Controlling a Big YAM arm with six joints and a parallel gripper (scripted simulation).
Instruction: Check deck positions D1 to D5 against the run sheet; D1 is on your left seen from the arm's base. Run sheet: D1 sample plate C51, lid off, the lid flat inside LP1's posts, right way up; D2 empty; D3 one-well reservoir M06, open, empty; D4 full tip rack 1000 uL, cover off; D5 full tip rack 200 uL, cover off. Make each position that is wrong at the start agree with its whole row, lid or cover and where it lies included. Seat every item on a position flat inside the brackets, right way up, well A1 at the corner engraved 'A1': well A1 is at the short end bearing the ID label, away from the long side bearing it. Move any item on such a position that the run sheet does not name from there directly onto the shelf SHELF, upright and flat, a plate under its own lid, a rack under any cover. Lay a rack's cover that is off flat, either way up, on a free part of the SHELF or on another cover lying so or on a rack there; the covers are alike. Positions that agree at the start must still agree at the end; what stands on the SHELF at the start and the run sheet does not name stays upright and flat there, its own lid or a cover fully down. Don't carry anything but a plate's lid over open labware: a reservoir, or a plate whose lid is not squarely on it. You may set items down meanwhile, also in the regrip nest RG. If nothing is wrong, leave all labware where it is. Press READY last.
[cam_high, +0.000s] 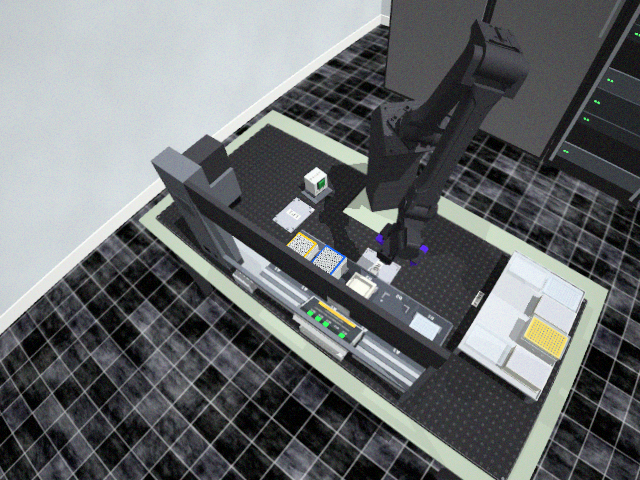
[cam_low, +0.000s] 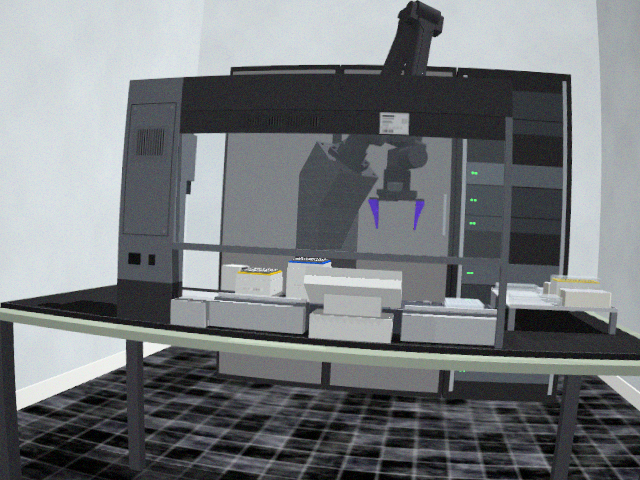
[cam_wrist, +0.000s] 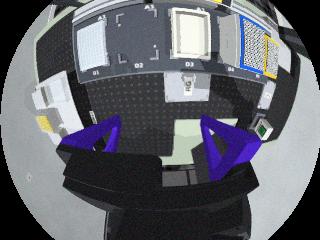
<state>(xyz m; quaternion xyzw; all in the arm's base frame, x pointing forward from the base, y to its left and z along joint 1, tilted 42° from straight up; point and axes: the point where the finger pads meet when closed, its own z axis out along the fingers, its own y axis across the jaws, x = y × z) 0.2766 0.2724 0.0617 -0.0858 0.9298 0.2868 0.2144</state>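
Right now the clear plate lid is 50 mm ahead of my hand, 200 mm to the left of it and 170 mm below it. From my hand the other things lie so: blue-rimmed tip rack (180 mm ahead, 140 mm to the right, 120 mm below); then white reservoir (130 mm ahead, 30 mm to the right, 180 mm below); then sample plate (50 mm ahead, 210 mm to the left, 180 mm below).
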